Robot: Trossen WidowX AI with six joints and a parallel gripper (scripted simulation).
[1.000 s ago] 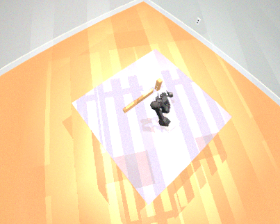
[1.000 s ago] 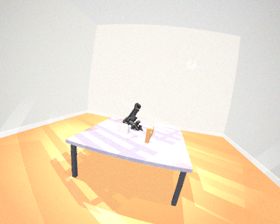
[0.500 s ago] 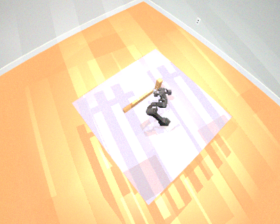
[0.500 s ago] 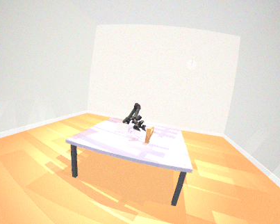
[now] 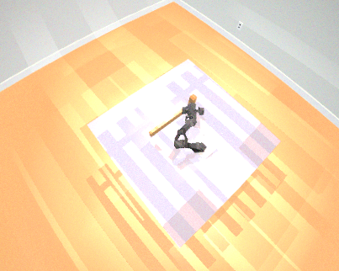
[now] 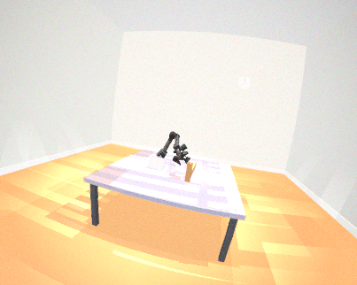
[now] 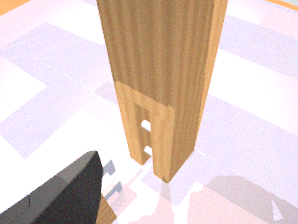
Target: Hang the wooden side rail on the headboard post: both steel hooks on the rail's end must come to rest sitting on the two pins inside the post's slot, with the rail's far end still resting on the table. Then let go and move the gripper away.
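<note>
Now: gripper tip 5 cm short of the wooden headboard post, 4 cm to the left of it and 5 cm above it.
</note>
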